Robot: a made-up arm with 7 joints. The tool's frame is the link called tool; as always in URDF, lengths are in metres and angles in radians.
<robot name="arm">
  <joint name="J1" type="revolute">
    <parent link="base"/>
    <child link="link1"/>
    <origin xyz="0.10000 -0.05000 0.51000" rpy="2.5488 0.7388 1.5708"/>
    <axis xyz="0 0 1"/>
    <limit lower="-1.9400" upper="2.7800"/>
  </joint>
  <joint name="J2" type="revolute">
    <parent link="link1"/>
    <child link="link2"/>
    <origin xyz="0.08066 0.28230 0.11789" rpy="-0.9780 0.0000 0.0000"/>
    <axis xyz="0 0 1"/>
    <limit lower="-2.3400" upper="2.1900"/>
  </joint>
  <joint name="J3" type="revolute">
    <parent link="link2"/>
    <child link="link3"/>
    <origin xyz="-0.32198 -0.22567 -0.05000" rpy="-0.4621 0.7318 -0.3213"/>
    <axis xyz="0 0 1"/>
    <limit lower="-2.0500" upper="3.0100"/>
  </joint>
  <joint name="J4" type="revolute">
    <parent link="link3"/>
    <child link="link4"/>
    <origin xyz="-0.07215 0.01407 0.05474" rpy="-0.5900 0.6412 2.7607"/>
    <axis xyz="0 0 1"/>
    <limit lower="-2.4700" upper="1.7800"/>
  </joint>
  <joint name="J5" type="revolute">
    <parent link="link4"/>
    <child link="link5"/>
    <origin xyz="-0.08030 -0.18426 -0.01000" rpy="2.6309 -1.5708 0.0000"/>
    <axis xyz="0 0 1"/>
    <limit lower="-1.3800" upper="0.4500"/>
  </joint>
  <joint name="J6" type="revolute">
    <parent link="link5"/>
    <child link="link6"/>
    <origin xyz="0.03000 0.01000 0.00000" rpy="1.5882 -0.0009 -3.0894"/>
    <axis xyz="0 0 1"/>
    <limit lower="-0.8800" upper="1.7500"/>
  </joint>
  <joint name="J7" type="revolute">
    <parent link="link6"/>
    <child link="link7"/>
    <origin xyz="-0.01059 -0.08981 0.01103" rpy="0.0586 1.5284 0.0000"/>
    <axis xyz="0 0 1"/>
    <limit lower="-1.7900" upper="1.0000"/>
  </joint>
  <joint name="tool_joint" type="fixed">
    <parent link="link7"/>
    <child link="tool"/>
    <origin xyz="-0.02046 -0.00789 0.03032" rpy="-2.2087 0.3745 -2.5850"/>
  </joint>
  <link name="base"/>
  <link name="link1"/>
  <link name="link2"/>
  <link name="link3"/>
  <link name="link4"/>
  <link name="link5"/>
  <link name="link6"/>
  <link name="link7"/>
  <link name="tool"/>
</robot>
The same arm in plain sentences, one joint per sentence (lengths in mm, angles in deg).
The arm has seven revolute joints in a row. What follows holds with every joint at zero, and every direction is one of the base frame's. The first joint lies 100 mm along +x and 50 mm along -y and 510 mm along +z from the base frame's origin and turns about the direction (0.558711, -0.558511, -0.613112), from -111.15 to 159.28 deg. The second joint lies 300 mm along +x and 100 mm along +y and 10 mm along -z from the first joint and turns about +x, from -134.07 to 125.48 deg. The third joint lies 50 mm along -x and 390 mm along -y and 50 mm along +z from the second joint and turns about the direction (0.665917, 0.681318, -0.303908), from -117.46 to 172.46 deg. The fourth joint lies 80 mm along +x and 20 mm along +y and 40 mm along +z from the third joint and turns about the direction (1, -0.0001, 0), from -141.52 to 101.99 deg. The fifth joint lies 10 mm along -x and 200 mm along +y and 20 mm along +z from the fourth joint and turns about +z, from -79.07 to 25.78 deg. The sixth joint lies 30 mm along +x and 10 mm along +y from the fifth joint and turns about the direction (-0.052099, 0.99849, -0.0174), from -50.42 to 100.27 deg. The seventh joint lies 10 mm along +x and 10 mm along +y and 90 mm along -z from the sixth joint and turns about the direction (-0.998236, -0.0107, -0.058402), from -102.56 to 57.3 deg. The tool frame, which is the frame that the pose is given for, lies 30 mm along -x and 20 mm along +y and 10 mm along -z from the seventh joint; its axes are the base frame's turned by roll 126.68, pitch 28.89 and yaw 63.82 deg (as in URDF: about the fixed x, then y, then z).
